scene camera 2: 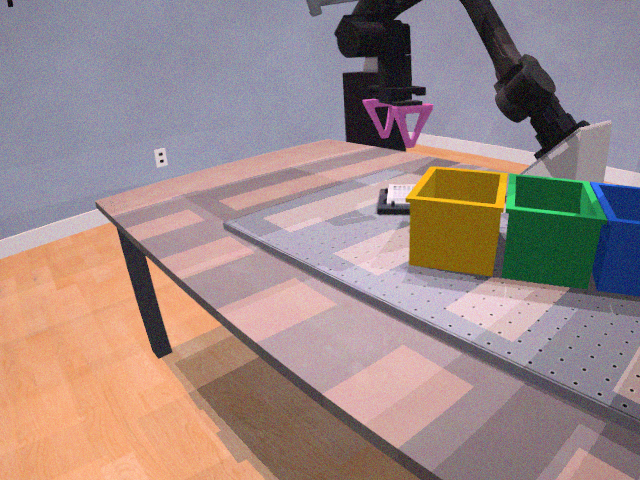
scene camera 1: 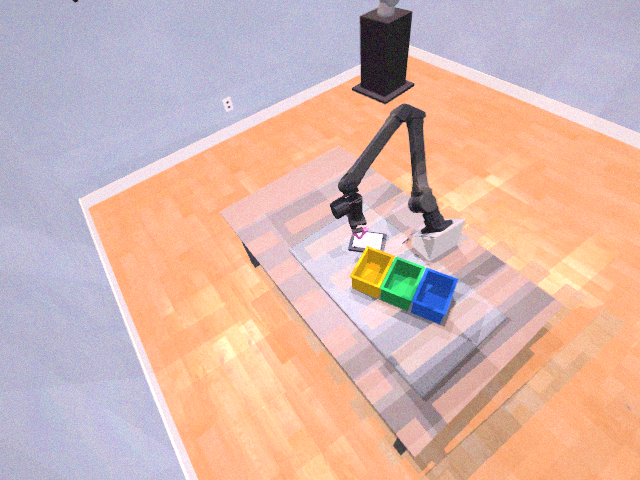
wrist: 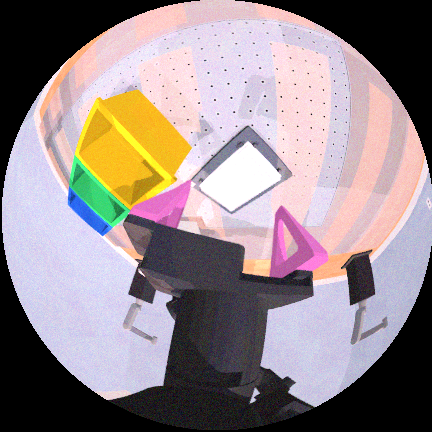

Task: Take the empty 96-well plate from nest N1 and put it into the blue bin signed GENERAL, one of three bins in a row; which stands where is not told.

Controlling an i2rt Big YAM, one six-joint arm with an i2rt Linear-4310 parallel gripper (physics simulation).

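Frame: origin at the arm's base, x ahead, y left, z up, level; metres.
Where they show: gripper, fingertip midpoint: (scene camera 2: 396,142) (scene camera 1: 356,230) (wrist: 236,196); arm's base at its link origin: (scene camera 2: 565,145) (scene camera 1: 437,228).
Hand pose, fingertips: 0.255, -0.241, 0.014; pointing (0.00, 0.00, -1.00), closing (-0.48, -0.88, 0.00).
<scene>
Each offset is from my fingertips to the centre of the thing, as dx, dy, dz. Level surfaces: height alone.
The white 96-well plate {-0.059, +0.015, -0.110} (scene camera 1: 369,240) (scene camera 2: 400,193) (wrist: 241,177) lies in the dark nest {-0.059, +0.015, -0.118} (scene camera 2: 391,209) (wrist: 248,133), beside the yellow bin. My gripper (scene camera 1: 360,234) (scene camera 2: 397,141) (wrist: 236,196) is open and empty, its pink fingers pointing down above the plate, with air between. In the wrist view the plate shows beyond and between the fingertips. The blue bin (scene camera 1: 428,310) (scene camera 2: 617,260) (wrist: 90,212) stands at the end of the row farthest from the nest. No lettering is readable on any bin, and no N1 mark is readable.
The yellow bin (scene camera 1: 364,287) (scene camera 2: 454,237) (wrist: 155,125) stands nearest the nest, and the green bin {+0.033, +0.288, -0.079} (scene camera 1: 395,299) (scene camera 2: 547,253) is in the middle. The bins stand close together on a perforated board {dz -0.129} (scene camera 2: 361,289). The arm's pale base block (scene camera 1: 439,245) is behind the bins.
</scene>
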